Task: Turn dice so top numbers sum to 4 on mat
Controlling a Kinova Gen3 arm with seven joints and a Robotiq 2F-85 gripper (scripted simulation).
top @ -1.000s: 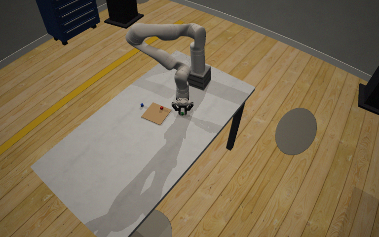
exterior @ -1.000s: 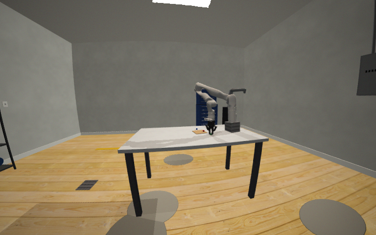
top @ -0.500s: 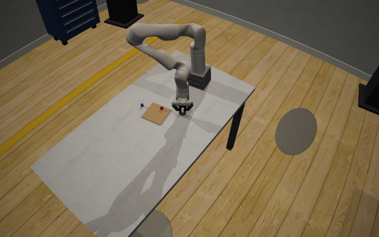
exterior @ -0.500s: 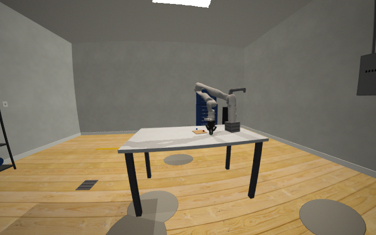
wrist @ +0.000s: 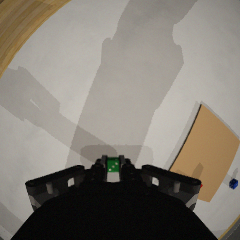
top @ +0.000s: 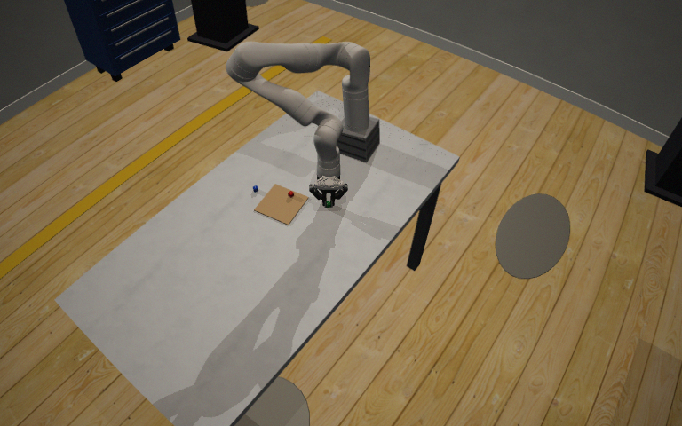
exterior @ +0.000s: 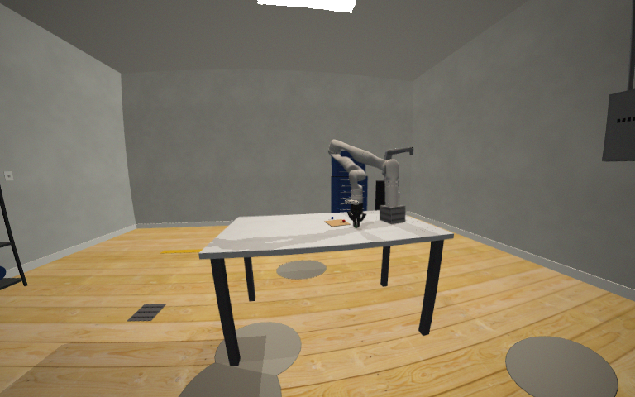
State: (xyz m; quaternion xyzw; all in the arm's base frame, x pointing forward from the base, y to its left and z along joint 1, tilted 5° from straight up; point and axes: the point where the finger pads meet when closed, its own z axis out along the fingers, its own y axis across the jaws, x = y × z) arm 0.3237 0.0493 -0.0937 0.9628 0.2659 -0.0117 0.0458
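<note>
My gripper is now 140 mm to the left of the red die, 20 mm short of it and 10 mm above it. Also, from my hand: blue die (270 mm to the right, 60 mm ahead, 10 mm below); tan mat (150 mm to the right, 70 mm ahead, 20 mm below); green die (10 mm below).
</note>
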